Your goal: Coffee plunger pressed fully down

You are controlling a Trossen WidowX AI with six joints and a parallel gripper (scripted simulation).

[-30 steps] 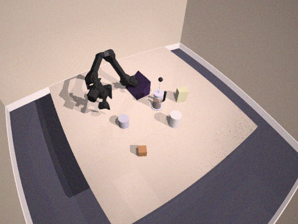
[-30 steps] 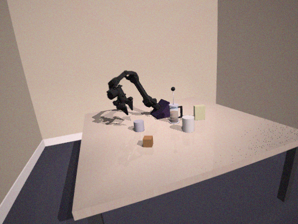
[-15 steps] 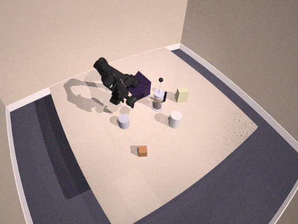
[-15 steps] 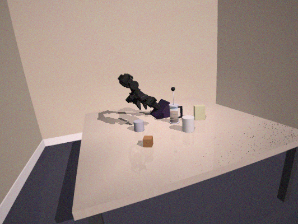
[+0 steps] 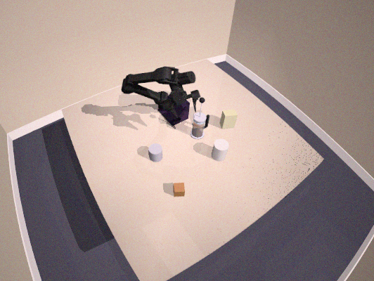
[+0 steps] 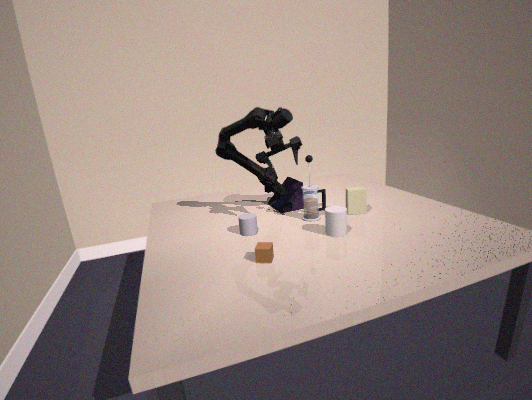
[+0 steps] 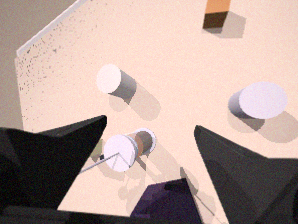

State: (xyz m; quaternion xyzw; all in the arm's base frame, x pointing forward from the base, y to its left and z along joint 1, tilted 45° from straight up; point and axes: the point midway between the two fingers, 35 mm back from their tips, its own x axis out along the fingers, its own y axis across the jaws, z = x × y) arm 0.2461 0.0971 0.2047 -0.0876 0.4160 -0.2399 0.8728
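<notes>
The coffee press is 13 cm to the left of my gripper tip, 11 cm below it and 4 cm behind it. Round my gripper tip: white cylinder 19 cm below, 16 cm ahead, 13 cm to the left; then pale yellow block 32 cm to the left, 18 cm below.
</notes>
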